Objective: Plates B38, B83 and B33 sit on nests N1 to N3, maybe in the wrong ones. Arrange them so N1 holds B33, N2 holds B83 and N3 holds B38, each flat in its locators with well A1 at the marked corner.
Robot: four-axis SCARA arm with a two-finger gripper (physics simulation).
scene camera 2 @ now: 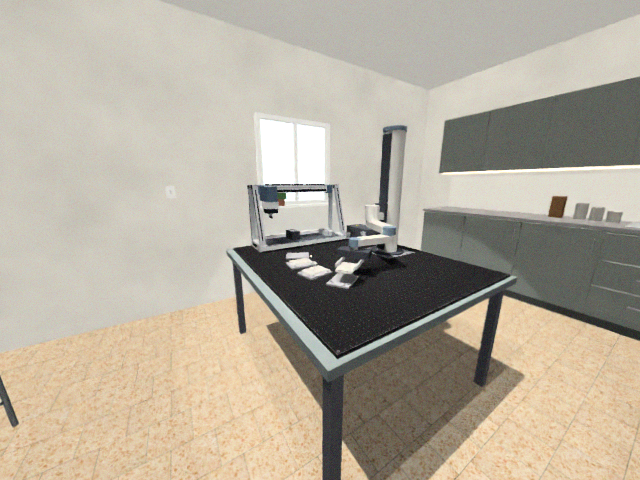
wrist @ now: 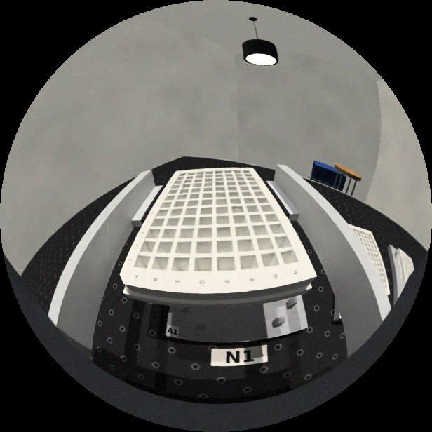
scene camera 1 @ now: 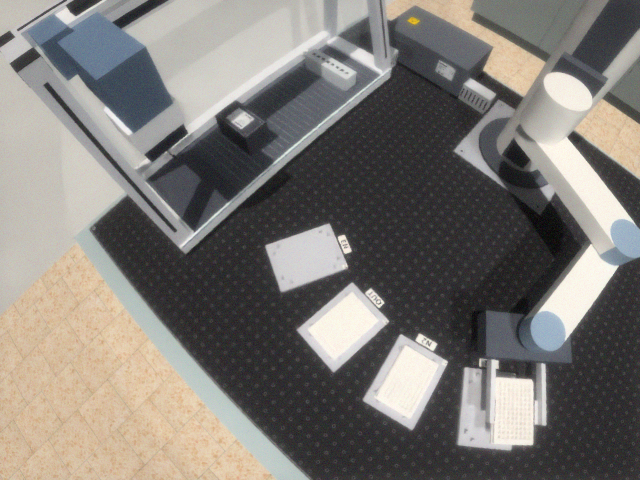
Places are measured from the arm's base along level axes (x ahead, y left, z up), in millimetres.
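Where they show: gripper, fingertip midpoint: (scene camera 2: 345, 266) (scene camera 1: 515, 423); arm's base, link origin: (scene camera 2: 386, 252) (scene camera 1: 517, 154).
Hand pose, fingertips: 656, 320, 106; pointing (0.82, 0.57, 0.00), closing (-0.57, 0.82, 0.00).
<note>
Things, the pixels of their top centre, and the offset from my fingertips, as dx, dy, dz. "*": a spot on its surface instead. Level surfaces: height alone.
- white well plate, top centre: (scene camera 1: 514, 411) (scene camera 2: 346, 266) -19, -13, -6
- nest N1, top centre: (scene camera 1: 490, 408) (scene camera 2: 342, 277) -7, -29, -71
- Nest N2, surface spot: (scene camera 1: 374, 396) * +130, -236, -81
- white plate, top centre: (scene camera 1: 408, 381) (scene camera 2: 314, 269) +62, -205, -67
- Nest OUT, surface spot: (scene camera 1: 333, 363) * +136, -345, -82
- Nest N3, top centre: (scene camera 1: 305, 254) (scene camera 2: 297, 253) +0, -553, -71
- framed machine with a blue head, surface spot: (scene camera 1: 116, 67) * +91, -785, +393
- black block, surface spot: (scene camera 1: 241, 124) * -114, -876, +27
- dark grey box, surface spot: (scene camera 1: 442, 46) * -731, -682, +22
- black mat, surface height: dz -93
My gripper (scene camera 1: 517, 415) (wrist: 213, 175) is shut on a white well plate (scene camera 1: 512, 410) (scene camera 2: 348, 267) (wrist: 216, 220), gripped by its long sides and held level above nest N1 (scene camera 1: 471, 413) (scene camera 2: 341, 281) (wrist: 287, 320). In the wrist view its A corner is at the near left, the same side as the nest's A1 mark. Its B-number does not show. Nest N2 (scene camera 1: 372, 395) bears a white plate (scene camera 1: 408, 381). Nest OUT (scene camera 1: 333, 363) bears another plate (scene camera 1: 345, 325). Nest N3 (scene camera 1: 307, 258) bears no plate. The plates' numbers cannot be read.
A framed machine with a blue head (scene camera 1: 116, 67) (scene camera 2: 268, 194) stands beyond N3, with a black block (scene camera 1: 241, 124) on its deck. A dark grey box (scene camera 1: 442, 46) stands near the arm's base plate (scene camera 1: 473, 147). The nests stand in an arc on the black mat (scene camera 1: 206, 310) (scene camera 2: 392, 304).
</note>
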